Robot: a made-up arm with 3 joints. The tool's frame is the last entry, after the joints. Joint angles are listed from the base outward. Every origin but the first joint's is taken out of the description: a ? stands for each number. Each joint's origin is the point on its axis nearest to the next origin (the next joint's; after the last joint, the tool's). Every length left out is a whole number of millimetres.
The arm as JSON. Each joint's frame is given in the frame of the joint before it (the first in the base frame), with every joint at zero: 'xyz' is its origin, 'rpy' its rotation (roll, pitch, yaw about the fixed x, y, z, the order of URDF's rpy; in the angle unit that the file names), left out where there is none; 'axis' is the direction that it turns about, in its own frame. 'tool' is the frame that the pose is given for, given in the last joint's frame.
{
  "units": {
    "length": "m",
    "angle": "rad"
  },
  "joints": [
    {
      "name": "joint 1",
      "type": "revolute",
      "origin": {
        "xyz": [
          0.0,
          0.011,
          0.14
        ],
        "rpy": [
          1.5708,
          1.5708,
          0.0
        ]
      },
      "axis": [
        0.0,
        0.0,
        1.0
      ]
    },
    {
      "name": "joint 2",
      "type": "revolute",
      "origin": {
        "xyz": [
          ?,
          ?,
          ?
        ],
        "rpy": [
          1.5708,
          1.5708,
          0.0
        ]
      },
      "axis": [
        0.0,
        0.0,
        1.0
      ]
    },
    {
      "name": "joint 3",
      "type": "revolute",
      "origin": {
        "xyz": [
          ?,
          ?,
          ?
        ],
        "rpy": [
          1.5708,
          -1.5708,
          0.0
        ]
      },
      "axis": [
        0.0,
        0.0,
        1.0
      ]
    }
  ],
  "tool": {
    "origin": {
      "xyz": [
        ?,
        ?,
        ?
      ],
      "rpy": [
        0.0,
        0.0,
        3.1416
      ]
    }
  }
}
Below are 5 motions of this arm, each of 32 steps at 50 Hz.
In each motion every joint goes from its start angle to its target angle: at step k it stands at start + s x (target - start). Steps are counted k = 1, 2, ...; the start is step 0. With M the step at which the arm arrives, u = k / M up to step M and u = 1 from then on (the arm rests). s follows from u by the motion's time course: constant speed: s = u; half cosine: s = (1 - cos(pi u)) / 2; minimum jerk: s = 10 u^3 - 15 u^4 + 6 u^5.
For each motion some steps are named. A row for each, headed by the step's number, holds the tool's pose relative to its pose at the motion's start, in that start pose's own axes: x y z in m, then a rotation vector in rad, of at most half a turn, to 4 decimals.
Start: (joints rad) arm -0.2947 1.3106 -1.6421
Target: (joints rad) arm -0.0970 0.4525 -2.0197
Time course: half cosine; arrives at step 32
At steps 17, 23, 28, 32:
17: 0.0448 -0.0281 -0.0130 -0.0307 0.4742 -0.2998
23: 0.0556 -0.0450 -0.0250 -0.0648 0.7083 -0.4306
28: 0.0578 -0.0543 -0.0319 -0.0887 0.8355 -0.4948
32: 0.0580 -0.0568 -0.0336 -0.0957 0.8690 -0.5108

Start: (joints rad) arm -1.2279 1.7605 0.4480
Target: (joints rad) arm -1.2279 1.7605 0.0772
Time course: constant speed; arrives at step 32
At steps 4, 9, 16, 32:
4: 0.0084 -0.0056 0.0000 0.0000 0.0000 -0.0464
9: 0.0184 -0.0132 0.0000 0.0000 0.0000 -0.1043
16: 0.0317 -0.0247 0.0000 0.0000 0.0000 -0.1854
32: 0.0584 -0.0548 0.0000 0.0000 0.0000 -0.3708

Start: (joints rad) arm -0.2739 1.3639 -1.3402
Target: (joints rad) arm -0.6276 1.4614 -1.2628
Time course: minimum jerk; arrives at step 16
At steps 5, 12, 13, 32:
5: -0.0237 0.0011 -0.0051 -0.0163 -0.0141 0.0764
12: -0.1178 -0.0117 -0.0255 -0.0726 -0.0703 0.3823
13: -0.1249 -0.0138 -0.0271 -0.0763 -0.0746 0.4058
32: -0.1311 -0.0158 -0.0284 -0.0796 -0.0784 0.4267

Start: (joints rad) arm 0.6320 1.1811 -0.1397
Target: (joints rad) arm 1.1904 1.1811 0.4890
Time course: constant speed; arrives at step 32
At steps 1, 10, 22, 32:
1: 0.0021 -0.0014 0.0018 0.0009 -0.0066 0.0035
10: 0.0186 -0.0160 0.0176 0.0027 -0.0662 0.0350
22: 0.0348 -0.0406 0.0366 -0.0111 -0.1447 0.0764
32: 0.0429 -0.0646 0.0499 -0.0365 -0.2067 0.1098

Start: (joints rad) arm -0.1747 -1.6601 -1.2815
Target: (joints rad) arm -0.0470 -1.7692 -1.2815
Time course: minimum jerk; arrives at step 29
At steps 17, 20, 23, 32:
17: -0.0302 0.0054 0.0011 0.0104 0.0718 0.0834
20: -0.0378 0.0063 0.0014 0.0121 0.0900 0.1042
23: -0.0431 0.0068 0.0016 0.0131 0.1026 0.1185
32: -0.0460 0.0071 0.0018 0.0135 0.1096 0.1264

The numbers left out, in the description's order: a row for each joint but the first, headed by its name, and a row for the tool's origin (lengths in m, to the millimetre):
joint 2: 0.027 0.133 0.0
joint 3: 0.11 0.03 0.0
tool: -0.117 -0.183 0.0

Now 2 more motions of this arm.
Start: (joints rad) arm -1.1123 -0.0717 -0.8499
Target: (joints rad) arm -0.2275 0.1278 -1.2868
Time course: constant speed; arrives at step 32
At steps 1, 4, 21, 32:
1: 0.0029 -0.0004 0.0087 0.0168 -0.0228 -0.0118
4: 0.0106 -0.0027 0.0355 0.0690 -0.0898 -0.0480
21: 0.0243 -0.0515 0.1903 0.4187 -0.4252 -0.2746
32: 0.0057 -0.1151 0.2775 0.6925 -0.5949 -0.4313

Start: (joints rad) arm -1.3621 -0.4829 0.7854
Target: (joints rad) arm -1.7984 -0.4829 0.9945
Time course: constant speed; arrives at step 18
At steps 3, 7, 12, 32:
3: -0.0037 -0.0027 -0.0053 0.0463 0.0447 0.0011
7: -0.0090 -0.0059 -0.0116 0.1105 0.1018 0.0024
12: -0.0163 -0.0091 -0.0180 0.1943 0.1689 0.0036
32: -0.0255 -0.0123 -0.0236 0.2997 0.2428 0.0039

